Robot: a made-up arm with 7 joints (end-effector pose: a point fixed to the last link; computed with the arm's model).
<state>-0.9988 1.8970 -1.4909 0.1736 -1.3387 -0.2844 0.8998</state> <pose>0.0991 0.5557 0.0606 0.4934 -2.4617 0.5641</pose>
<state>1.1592 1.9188 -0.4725 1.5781 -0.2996 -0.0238 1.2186</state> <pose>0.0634 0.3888 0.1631 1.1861 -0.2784 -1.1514</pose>
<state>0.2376 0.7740 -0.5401 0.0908 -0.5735 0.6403 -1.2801</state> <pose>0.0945 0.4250 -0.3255 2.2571 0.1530 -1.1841</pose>
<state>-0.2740 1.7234 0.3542 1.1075 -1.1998 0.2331 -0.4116</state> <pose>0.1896 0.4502 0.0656 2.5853 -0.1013 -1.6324</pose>
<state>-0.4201 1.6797 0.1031 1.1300 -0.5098 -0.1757 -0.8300</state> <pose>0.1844 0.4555 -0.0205 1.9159 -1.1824 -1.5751</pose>
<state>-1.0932 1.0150 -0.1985 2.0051 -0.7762 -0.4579 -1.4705</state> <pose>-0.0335 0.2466 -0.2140 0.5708 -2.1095 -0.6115</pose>
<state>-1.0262 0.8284 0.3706 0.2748 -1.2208 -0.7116 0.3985</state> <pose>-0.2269 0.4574 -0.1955 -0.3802 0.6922 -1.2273</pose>
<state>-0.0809 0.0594 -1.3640 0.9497 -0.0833 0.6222 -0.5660</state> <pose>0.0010 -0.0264 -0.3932 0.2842 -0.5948 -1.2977</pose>
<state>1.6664 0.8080 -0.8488 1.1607 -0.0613 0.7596 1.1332</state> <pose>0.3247 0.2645 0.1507 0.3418 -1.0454 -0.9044</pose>
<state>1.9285 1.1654 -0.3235 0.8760 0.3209 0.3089 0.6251</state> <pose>0.1370 0.4506 0.2039 0.6234 -2.1709 -0.0444</pose>
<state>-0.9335 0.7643 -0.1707 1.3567 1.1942 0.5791 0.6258</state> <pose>-0.0858 0.2983 -0.2989 -0.7810 0.0790 0.4378</pose>
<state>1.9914 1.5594 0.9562 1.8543 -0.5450 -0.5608 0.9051</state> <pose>-0.1828 0.3226 0.0373 -2.8377 0.8545 -0.5259</pose>
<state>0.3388 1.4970 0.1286 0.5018 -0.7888 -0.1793 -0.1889</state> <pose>0.0952 0.5477 0.0119 1.8830 -0.3217 -0.7511</pose>
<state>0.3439 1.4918 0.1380 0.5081 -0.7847 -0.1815 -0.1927</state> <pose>0.0964 0.5471 0.0115 1.8895 -0.3451 -0.7393</pose>
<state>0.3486 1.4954 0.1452 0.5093 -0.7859 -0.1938 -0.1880</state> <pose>0.0957 0.5471 0.0142 1.8894 -0.3575 -0.7403</pose>
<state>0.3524 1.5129 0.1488 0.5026 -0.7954 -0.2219 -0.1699</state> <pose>0.0918 0.5480 0.0215 1.8786 -0.3520 -0.7620</pose>
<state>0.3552 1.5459 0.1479 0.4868 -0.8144 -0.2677 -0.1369</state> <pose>0.0843 0.5496 0.0340 1.8541 -0.3241 -0.8058</pose>
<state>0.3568 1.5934 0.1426 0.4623 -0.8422 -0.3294 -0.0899</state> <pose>0.0734 0.5512 0.0514 1.8138 -0.2716 -0.8667</pose>
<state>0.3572 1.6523 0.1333 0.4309 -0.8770 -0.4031 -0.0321</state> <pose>0.0596 0.5519 0.0727 1.7572 -0.1957 -0.9358</pose>
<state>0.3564 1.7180 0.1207 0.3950 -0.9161 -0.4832 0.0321</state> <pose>0.0441 0.5509 0.0965 1.6858 -0.1014 -1.0025</pose>
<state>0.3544 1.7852 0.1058 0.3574 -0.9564 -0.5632 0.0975</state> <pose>0.0282 0.5479 0.1207 1.6044 0.0029 -1.0577</pose>
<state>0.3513 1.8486 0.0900 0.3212 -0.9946 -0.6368 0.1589</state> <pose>0.0132 0.5432 0.1435 1.5204 0.1063 -1.0965</pose>
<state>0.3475 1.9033 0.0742 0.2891 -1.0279 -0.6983 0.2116</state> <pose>0.0003 0.5377 0.1630 1.4423 0.1993 -1.1190</pose>
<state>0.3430 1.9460 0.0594 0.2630 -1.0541 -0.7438 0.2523</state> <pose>-0.0095 0.5324 0.1780 1.3776 0.2754 -1.1286</pose>
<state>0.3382 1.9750 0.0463 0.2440 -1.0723 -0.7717 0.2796</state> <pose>-0.0159 0.5285 0.1881 1.3309 0.3318 -1.1302</pose>
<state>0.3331 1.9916 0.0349 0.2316 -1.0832 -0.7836 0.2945</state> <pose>-0.0193 0.5262 0.1937 1.3020 0.3708 -1.1280</pose>
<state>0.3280 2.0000 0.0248 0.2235 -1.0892 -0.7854 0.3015</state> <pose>-0.0208 0.5251 0.1963 1.2850 0.3982 -1.1244</pose>
